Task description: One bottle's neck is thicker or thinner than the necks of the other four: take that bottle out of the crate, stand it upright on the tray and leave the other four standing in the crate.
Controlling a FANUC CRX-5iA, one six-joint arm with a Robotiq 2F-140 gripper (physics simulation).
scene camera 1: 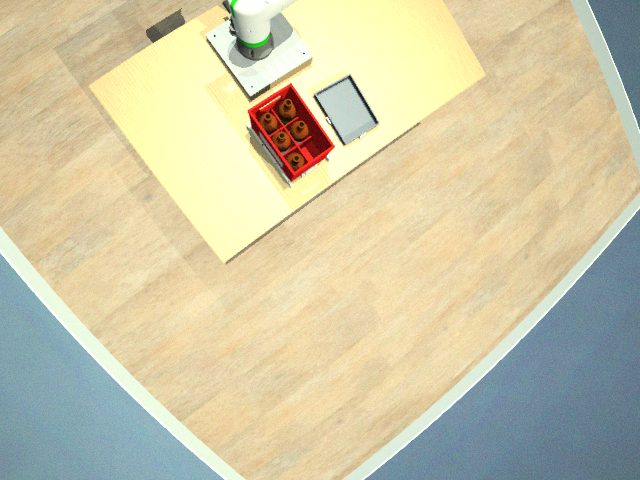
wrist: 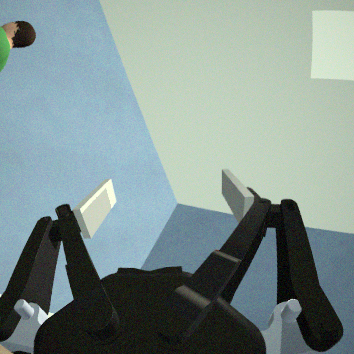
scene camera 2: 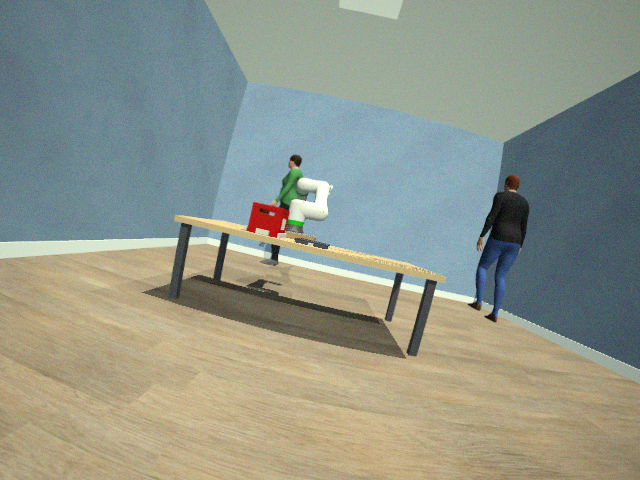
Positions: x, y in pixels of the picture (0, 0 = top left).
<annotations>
A grey tray (scene camera 1: 343, 103): 1.23 m from the lens.
</annotations>
